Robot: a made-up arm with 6 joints.
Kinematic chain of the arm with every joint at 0, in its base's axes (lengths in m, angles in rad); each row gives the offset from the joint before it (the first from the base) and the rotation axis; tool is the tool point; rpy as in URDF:
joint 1: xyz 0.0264 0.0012 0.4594 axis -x
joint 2: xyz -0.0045 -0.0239 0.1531 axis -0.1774 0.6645 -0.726
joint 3: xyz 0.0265 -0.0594 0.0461 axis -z
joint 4: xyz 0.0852 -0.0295 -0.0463 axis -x
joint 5: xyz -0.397 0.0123 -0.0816 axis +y
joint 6: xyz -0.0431 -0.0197 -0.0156 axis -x
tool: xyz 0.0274 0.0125 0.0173 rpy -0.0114 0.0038 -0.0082
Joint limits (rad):
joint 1: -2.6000..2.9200
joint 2: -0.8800..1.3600
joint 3: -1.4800..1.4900
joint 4: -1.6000..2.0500
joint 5: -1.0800..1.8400
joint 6: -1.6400..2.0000
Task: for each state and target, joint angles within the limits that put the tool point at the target. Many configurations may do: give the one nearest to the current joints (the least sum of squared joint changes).
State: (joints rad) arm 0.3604 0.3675 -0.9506 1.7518 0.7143 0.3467
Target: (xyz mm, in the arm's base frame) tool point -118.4 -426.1 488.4
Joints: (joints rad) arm -0.3573 0.2099 -0.9321 1.6320 0.7077 0.3754
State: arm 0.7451 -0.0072 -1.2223 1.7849 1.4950 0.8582
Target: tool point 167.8 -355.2 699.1
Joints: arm 0.2335 -0.2091 -1.4556 1.7167 1.4681 0.8821
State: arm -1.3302 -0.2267 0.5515 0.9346 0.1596 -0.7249
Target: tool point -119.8 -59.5 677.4
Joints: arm -1.4085 -0.0613 1.3061 0.6186 0.2270 -0.6305
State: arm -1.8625 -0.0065 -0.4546 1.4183 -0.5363 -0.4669
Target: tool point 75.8 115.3 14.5
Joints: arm -2.1950 -0.1014 -1.2341 1.7265 -0.6050 -0.5569
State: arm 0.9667 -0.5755 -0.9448 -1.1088 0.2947 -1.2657
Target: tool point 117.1 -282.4 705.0
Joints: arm 0.5864 -0.6790 -1.1820 -1.0569 0.2819 -1.2839
